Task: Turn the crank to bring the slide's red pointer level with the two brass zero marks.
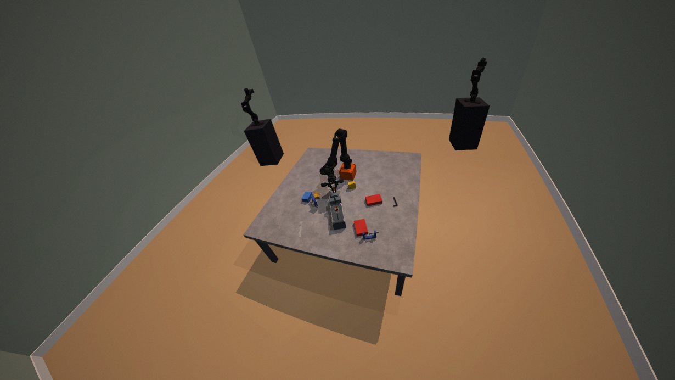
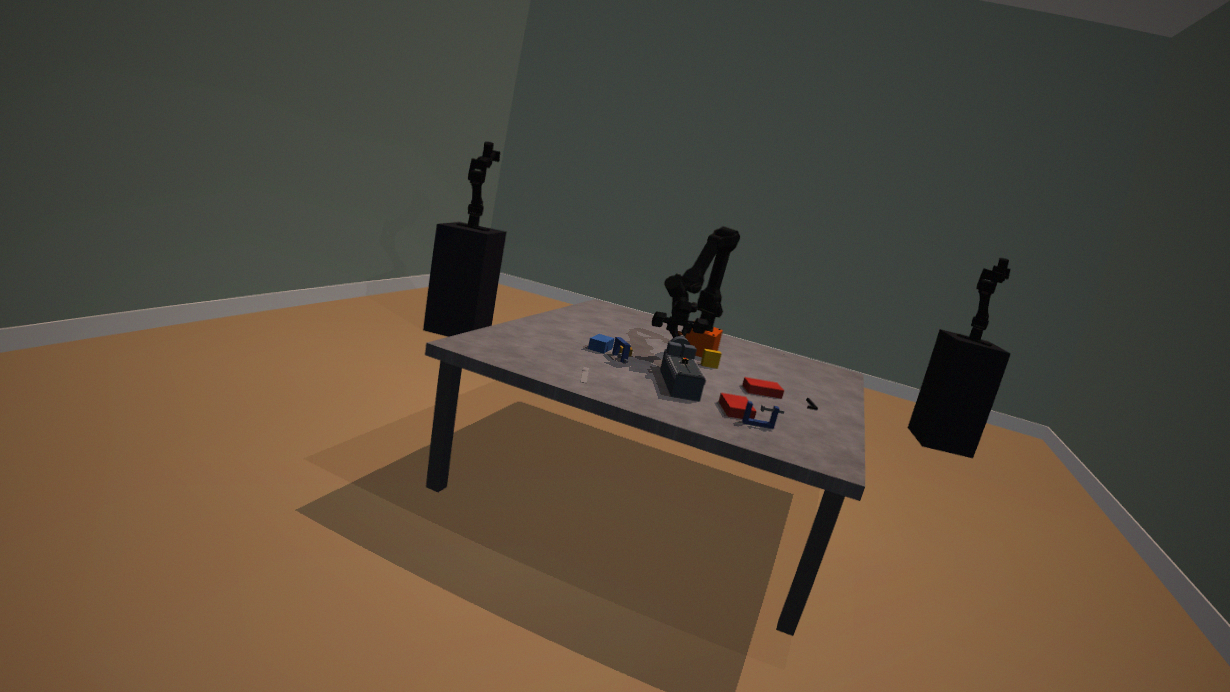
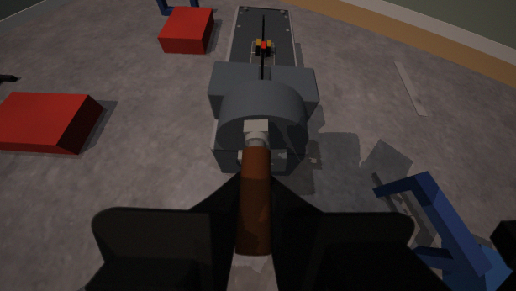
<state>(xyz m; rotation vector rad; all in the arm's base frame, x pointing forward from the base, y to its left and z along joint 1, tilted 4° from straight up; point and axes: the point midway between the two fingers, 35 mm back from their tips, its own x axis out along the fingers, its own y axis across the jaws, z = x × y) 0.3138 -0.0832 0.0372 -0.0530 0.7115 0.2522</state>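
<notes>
My gripper tip is 16 cm short of the red pointer, 3 cm to the right of it and 1 cm above it. From my gripper tip the other things lie so: yellow cube: 16 cm behind, 12 cm to the left, 6 cm below; then blue block: 27 cm to the right, 7 cm below, 4 cm behind; then brown crank handle: 3 cm above, 2 cm behind.
</notes>
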